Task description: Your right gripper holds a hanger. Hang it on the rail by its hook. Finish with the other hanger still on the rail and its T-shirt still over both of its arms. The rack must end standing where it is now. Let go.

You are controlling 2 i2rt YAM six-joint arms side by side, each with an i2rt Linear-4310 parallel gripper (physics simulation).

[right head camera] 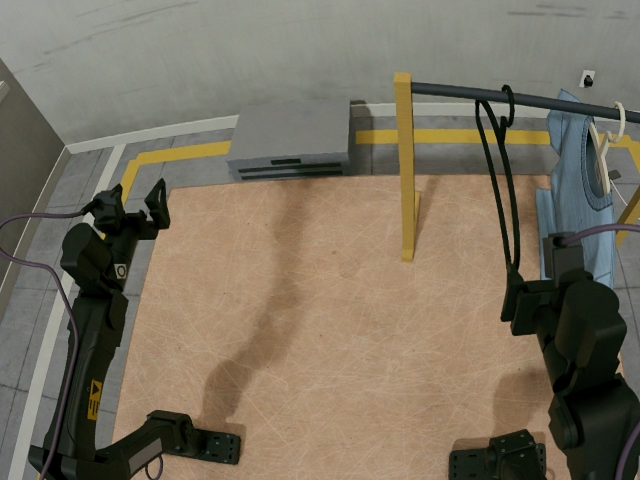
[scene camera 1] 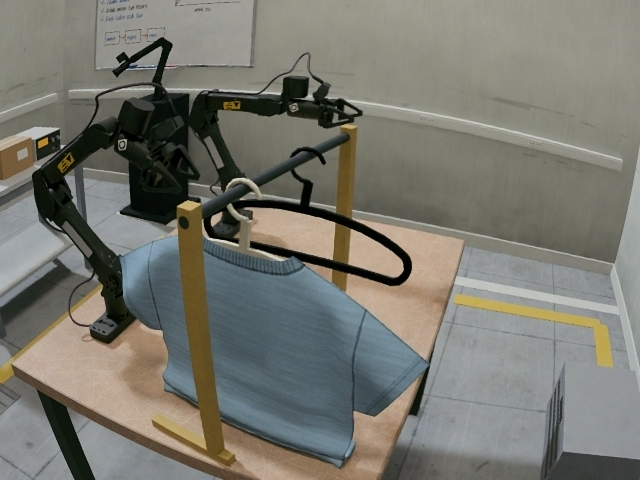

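Observation:
The black hanger (right head camera: 510,206) (scene camera 1: 306,196) hangs with its hook over the dark rail (right head camera: 454,92) (scene camera 1: 273,170), level with neither end touching the table. The cream hanger (right head camera: 601,160) (scene camera 1: 245,235) hangs by its hook on the same rail, nearer the post at the front of the scene view. The blue T-shirt (right head camera: 573,206) (scene camera 1: 268,330) drapes over both its shoulders. My right gripper (right head camera: 511,291) (scene camera 1: 188,183) is open, by the black hanger's near end; in the scene view a gap shows between them. My left gripper (right head camera: 161,189) (scene camera 1: 355,116) is open and empty, away from the hangers.
The rack stands upright on yellow posts (right head camera: 406,170) (scene camera 1: 200,330), feet on the wooden table (right head camera: 320,320) (scene camera 1: 439,268). A grey box (right head camera: 297,126) (scene camera 1: 599,413) stands beyond the table's back edge. The T-shirt hangs close beside my right arm in the head view.

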